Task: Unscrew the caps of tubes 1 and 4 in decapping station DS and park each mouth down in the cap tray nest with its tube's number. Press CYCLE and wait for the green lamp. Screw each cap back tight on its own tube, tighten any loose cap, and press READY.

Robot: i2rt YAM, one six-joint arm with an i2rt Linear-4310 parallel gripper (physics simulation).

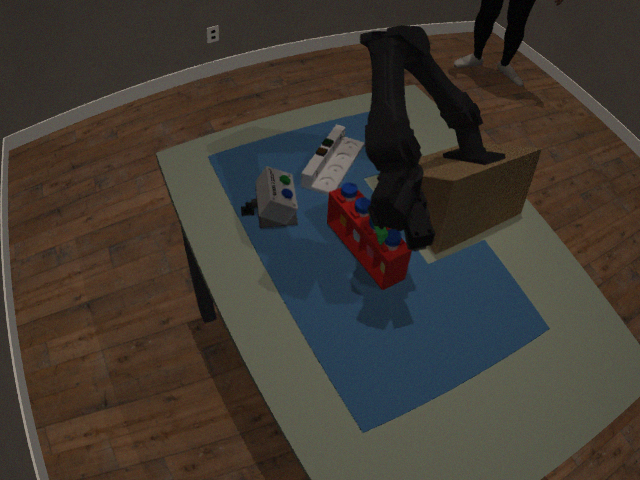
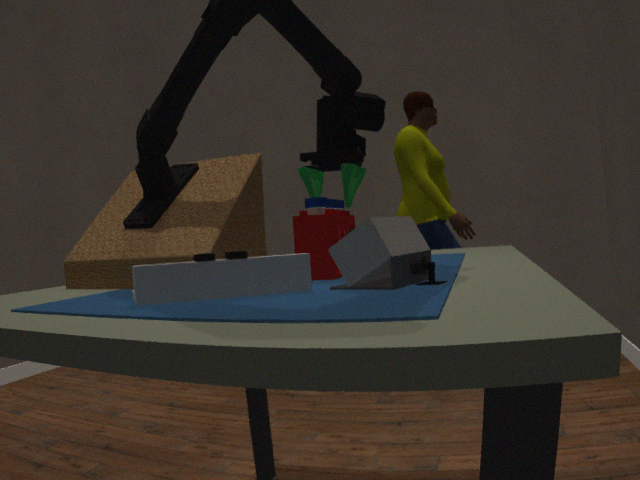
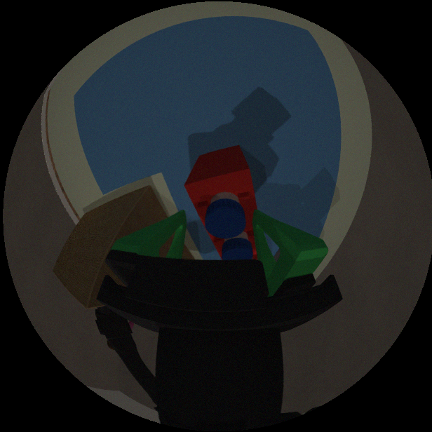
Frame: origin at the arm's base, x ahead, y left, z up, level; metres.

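Seen in the pictures: gripper, between the fingertips: (image 1: 394, 239); arm's base, origin of its link: (image 1: 473, 157) (image 2: 162, 196).
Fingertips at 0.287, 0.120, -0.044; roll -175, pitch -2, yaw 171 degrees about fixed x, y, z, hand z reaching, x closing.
Pixels of each thing's middle, then the offset from my fingertips to it, as dx, dy, dz.
- red rack, middle of its body: (image 2: 328, 242) (image 1: 367, 234) +0.015, -0.078, -0.059
- near-end cap, middle of its body: (image 1: 392, 238) +0.005, +0.000, +0.006
- white cap tray, middle of its body: (image 2: 216, 273) (image 1: 334, 156) -0.040, -0.357, -0.083
- grey button box, middle of its body: (image 2: 382, 250) (image 1: 276, 195) +0.149, -0.268, -0.068
- green button, middle of its body: (image 1: 284, 180) +0.121, -0.284, -0.046
- blue button, middle of its body: (image 1: 286, 194) +0.133, -0.241, -0.046
The red rack (image 1: 395, 271) (image 2: 315, 248) (image 3: 220, 170) stands on the blue mat and holds several blue-capped tubes in a row. A blue cap (image 1: 348, 189) tops the far-end tube, with another blue cap (image 1: 362, 205) beside it. The near-end cap (image 1: 393, 238) (image 3: 225, 225) sits on its tube; the cap between is mostly hidden by the arm. My gripper (image 2: 332, 200) (image 3: 219, 215) is open, its green fingers pointing down around the near end of the row, touching nothing that I can make out. The white cap tray (image 1: 336, 167) (image 2: 222, 279) shows bare round nests. Tube numbers are not readable.
A grey button box (image 1: 276, 201) (image 2: 385, 237) with a green button (image 1: 284, 179) and a blue button (image 1: 286, 193) stands left of the rack. Two dark lamps (image 1: 327, 142) sit on the tray's ridge. The arm's brown wedge base (image 1: 480, 201) (image 2: 170, 206) (image 3: 105, 240) stands close beside the rack.
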